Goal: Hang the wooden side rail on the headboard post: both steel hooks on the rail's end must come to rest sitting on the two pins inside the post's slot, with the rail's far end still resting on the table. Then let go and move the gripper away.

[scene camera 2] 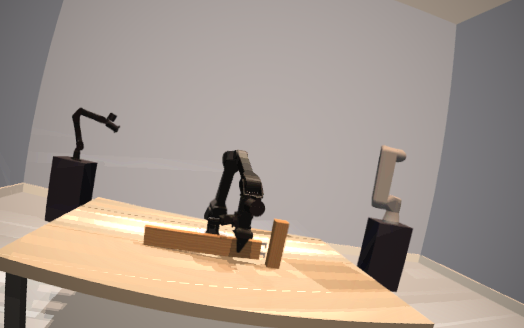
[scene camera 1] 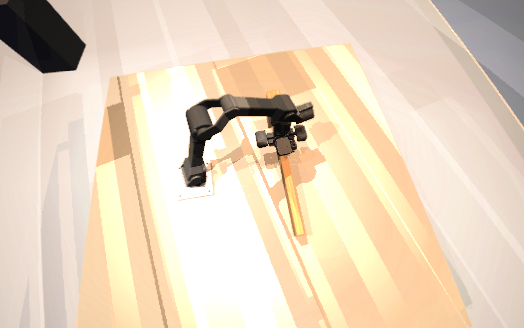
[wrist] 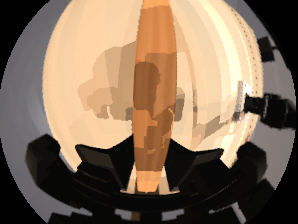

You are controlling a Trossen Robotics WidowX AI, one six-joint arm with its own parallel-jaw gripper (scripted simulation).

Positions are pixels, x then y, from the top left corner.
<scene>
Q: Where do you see a wooden side rail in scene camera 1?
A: At 298, 230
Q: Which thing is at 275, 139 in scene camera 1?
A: The gripper.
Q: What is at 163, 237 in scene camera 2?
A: A wooden side rail.
</scene>
